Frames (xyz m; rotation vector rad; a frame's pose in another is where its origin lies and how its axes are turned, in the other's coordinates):
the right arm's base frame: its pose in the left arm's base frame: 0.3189 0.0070 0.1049 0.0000 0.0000 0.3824
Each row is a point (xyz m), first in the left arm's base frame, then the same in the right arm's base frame.
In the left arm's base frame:
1: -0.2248 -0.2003 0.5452
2: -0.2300 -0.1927 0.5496
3: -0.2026 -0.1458 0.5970
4: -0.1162 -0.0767 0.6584
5: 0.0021 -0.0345 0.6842
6: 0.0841 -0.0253 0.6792
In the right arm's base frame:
1: -0.5818 0.0106 0.4403
2: -0.5838 0.0195 0.4447
3: -0.5409 0.0528 0.4921
4: -0.4349 0.0847 0.5535
5: -0.3094 0.0797 0.5793
6: -0.2299 0.0576 0.5743

